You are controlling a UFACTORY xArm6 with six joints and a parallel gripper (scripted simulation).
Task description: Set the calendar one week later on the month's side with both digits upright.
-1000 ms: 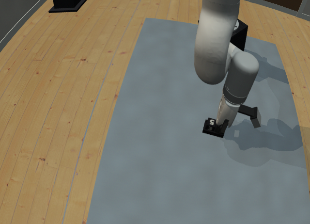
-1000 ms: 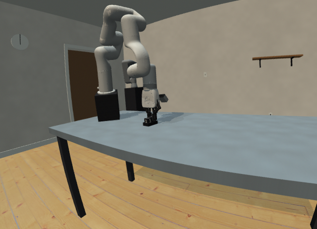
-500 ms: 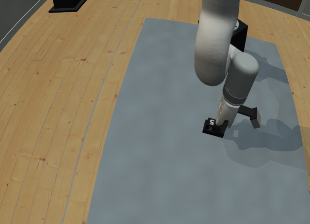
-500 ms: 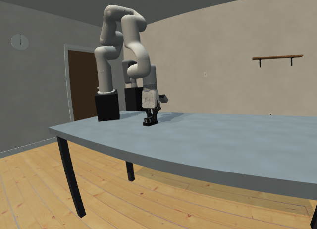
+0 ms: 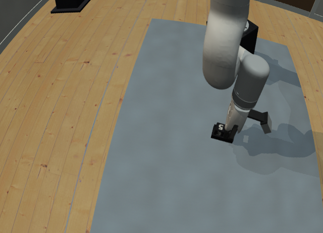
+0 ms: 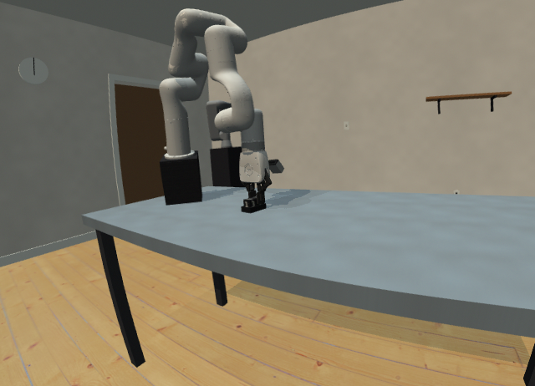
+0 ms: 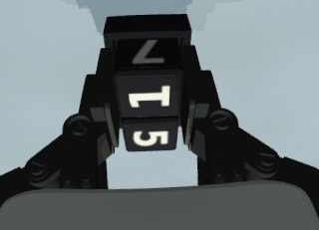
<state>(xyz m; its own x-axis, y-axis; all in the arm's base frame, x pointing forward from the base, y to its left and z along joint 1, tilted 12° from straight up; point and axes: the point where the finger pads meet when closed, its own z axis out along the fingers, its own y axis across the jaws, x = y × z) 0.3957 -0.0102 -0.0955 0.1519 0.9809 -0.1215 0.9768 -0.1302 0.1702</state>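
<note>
My hand is 2 cm to the left of the black tray and 3 cm above it.
</note>
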